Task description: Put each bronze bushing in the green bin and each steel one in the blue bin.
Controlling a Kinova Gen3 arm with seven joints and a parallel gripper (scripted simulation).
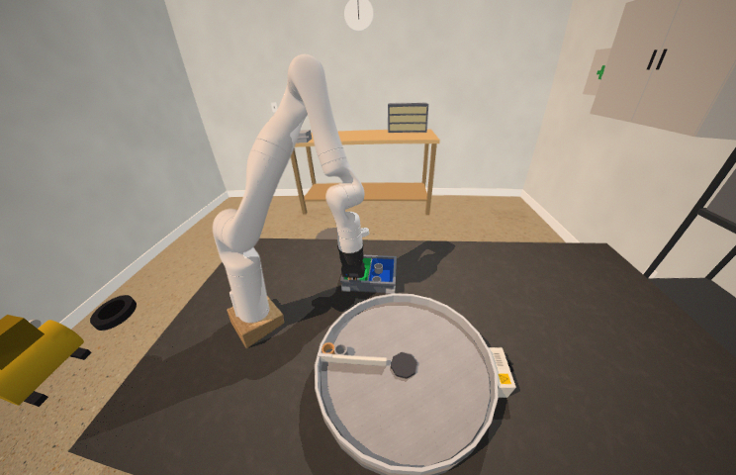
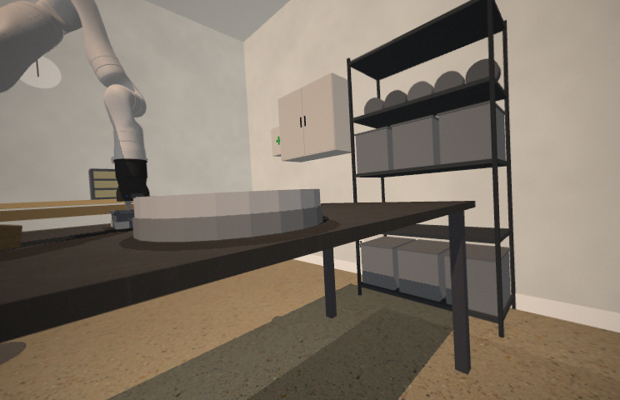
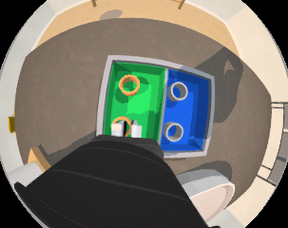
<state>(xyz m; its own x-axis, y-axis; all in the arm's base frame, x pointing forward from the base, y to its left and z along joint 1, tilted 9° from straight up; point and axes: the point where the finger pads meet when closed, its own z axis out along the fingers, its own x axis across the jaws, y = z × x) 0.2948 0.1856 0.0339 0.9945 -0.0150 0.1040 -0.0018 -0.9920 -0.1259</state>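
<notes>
My hand is 50 mm short of the green bin and 30 mm to the right of it. Round my hand: turntable: 320 mm to the right, 160 mm ahead, 20 mm above.
</notes>
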